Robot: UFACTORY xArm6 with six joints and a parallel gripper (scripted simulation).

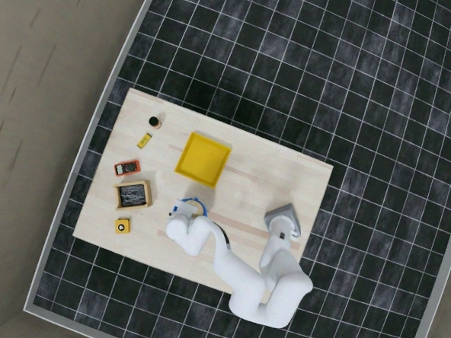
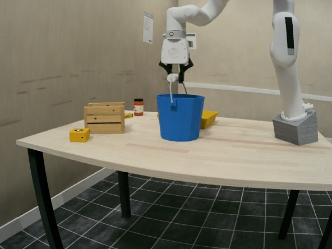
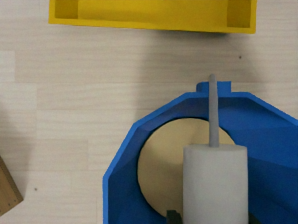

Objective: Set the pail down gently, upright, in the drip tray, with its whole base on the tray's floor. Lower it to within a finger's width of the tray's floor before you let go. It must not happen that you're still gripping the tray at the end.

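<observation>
Right now the blue pail is 90 mm below my hand and 10 mm behind it. The rest, counted from my hand: wire handle (30 mm below, 10 mm behind); then wooden crate (290 mm ahead, 170 mm below, 60 mm to the left); then yellow drip tray (280 mm to the right, 200 mm below, 60 mm ahead).
</observation>
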